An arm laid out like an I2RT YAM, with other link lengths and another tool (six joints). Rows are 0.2 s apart.
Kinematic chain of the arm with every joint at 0, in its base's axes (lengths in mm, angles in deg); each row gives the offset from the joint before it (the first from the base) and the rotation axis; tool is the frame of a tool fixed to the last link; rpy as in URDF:
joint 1: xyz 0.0 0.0 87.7 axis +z
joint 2: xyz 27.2 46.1 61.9 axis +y
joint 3: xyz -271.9 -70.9 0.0 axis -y
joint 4: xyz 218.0 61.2 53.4 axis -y
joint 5: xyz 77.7 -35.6 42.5 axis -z
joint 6: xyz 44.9 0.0 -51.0 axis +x
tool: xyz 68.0 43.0 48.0 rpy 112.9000 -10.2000 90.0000
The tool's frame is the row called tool.
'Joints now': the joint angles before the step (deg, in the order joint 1, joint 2, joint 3, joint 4, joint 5, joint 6). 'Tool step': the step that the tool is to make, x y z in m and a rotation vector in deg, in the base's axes. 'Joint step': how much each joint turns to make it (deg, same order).
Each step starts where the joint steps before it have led.
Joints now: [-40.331 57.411 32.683 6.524 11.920 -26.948]
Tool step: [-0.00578 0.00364 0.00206 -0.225 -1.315 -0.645]
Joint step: [0.090 -2.197 -1.226 -0.010 0.493 0.890]
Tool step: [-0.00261 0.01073 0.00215 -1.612 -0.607 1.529]
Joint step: [1.229 -2.572 -1.419 0.542 -0.046 -0.926]
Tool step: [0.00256 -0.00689 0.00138 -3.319 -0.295 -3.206]
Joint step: [1.308 1.237 -1.172 5.029 4.970 -1.278]
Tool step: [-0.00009 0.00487 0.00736 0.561 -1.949 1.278]
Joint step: [0.294 -1.056 0.484 -0.751 -1.315 1.441]
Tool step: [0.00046 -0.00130 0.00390 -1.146 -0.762 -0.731]
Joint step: [0.320 0.097 -0.124 1.590 1.120 -0.243]
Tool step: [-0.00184 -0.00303 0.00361 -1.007 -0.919 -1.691]
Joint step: [0.090 -0.185 -0.311 1.444 1.797 0.070]
